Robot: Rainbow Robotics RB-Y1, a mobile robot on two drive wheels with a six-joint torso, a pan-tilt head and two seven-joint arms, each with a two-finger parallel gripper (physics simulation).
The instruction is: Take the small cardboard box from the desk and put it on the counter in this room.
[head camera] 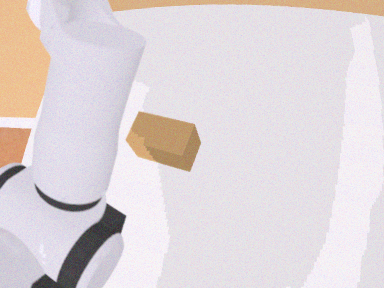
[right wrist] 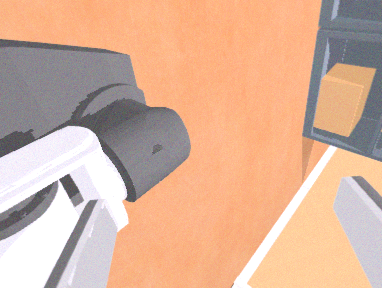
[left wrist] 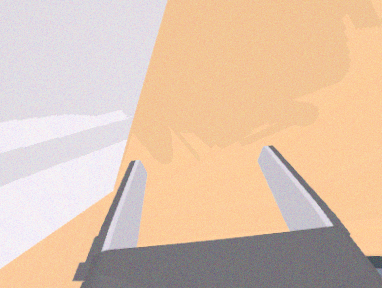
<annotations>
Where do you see a white desk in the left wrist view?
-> At 78,78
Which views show my right gripper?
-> The right wrist view only.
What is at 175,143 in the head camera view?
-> A small cardboard box.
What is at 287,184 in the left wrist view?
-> My left gripper.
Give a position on a white desk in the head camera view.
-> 280,184
</annotations>
